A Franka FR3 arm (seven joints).
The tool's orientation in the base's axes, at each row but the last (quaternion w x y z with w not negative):
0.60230 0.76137 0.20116 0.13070
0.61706 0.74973 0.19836 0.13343
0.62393 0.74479 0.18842 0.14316
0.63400 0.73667 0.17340 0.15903
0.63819 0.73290 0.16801 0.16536
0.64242 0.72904 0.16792 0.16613
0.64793 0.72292 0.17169 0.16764
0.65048 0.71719 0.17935 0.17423
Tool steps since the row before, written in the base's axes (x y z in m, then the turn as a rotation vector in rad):
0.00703 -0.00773 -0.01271 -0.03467 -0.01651 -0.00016
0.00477 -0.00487 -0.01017 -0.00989 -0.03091 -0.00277
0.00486 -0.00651 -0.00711 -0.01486 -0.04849 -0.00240
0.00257 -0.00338 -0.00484 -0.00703 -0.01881 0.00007
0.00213 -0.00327 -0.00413 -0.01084 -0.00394 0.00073
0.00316 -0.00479 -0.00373 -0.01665 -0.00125 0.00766
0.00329 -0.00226 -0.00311 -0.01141 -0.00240 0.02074
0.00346 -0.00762 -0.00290 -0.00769 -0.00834 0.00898
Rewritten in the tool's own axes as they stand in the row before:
0.00319 -0.00978 0.01284 -0.03833 -0.00212 -0.00099
0.00243 -0.00854 0.00843 -0.02292 0.00092 0.02313
0.00148 -0.00552 0.00916 -0.03542 0.00342 0.03622
0.00067 -0.00419 0.00484 -0.01485 0.00225 0.01333
0.00028 -0.00360 0.00439 -0.01142 0.00085 -0.00158
0.00051 -0.00304 0.00611 -0.01516 0.00723 -0.00744
0.00180 -0.00276 0.00384 -0.01080 0.02051 -0.00535
-0.00071 -0.00210 0.00858 -0.01062 0.00945 0.00271

